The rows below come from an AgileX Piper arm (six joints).
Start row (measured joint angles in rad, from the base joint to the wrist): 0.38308, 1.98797, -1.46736, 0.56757, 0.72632, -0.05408
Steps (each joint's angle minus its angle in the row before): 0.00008, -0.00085, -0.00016, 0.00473, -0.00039, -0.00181; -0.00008, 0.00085, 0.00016, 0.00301, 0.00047, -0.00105; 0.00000, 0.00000, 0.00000, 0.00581, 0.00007, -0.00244; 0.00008, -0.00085, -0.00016, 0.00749, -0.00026, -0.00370; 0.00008, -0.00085, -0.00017, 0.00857, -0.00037, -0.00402; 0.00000, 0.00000, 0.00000, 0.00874, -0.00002, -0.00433; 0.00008, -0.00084, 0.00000, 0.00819, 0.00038, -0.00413; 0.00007, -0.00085, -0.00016, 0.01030, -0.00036, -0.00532; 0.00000, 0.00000, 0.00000, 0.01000, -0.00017, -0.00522; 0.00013, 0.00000, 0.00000, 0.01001, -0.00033, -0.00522; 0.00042, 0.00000, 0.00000, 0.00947, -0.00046, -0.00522; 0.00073, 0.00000, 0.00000, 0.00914, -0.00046, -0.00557; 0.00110, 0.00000, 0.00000, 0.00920, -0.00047, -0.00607; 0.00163, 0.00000, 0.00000, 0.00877, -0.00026, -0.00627; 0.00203, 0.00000, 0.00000, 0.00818, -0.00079, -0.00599; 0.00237, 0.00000, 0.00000, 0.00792, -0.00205, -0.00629; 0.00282, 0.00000, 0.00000, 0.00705, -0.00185, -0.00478
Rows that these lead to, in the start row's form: 0.38316, 1.98712, -1.46752, 0.57230, 0.72593, -0.05589; 0.38308, 1.98797, -1.46736, 0.57531, 0.72640, -0.05694; 0.38308, 1.98797, -1.46736, 0.58112, 0.72647, -0.05938; 0.38316, 1.98712, -1.46752, 0.58861, 0.72621, -0.06308; 0.38324, 1.98627, -1.46769, 0.59718, 0.72584, -0.06710; 0.38324, 1.98627, -1.46769, 0.60592, 0.72582, -0.07143; 0.38332, 1.98543, -1.46769, 0.61411, 0.72620, -0.07556; 0.38339, 1.98458, -1.46785, 0.62441, 0.72584, -0.08088; 0.38339, 1.98458, -1.46785, 0.63441, 0.72567, -0.08610; 0.38352, 1.98458, -1.46785, 0.64442, 0.72534, -0.09132; 0.38394, 1.98458, -1.46785, 0.65389, 0.72488, -0.09654; 0.38467, 1.98458, -1.46785, 0.66303, 0.72442, -0.10211; 0.38577, 1.98458, -1.46785, 0.67223, 0.72395, -0.10818; 0.38740, 1.98458, -1.46785, 0.68100, 0.72369, -0.11445; 0.38943, 1.98458, -1.46785, 0.68918, 0.72290, -0.12044; 0.39180, 1.98458, -1.46785, 0.69710, 0.72085, -0.12673; 0.39462, 1.98458, -1.46785, 0.70415, 0.71900, -0.13151
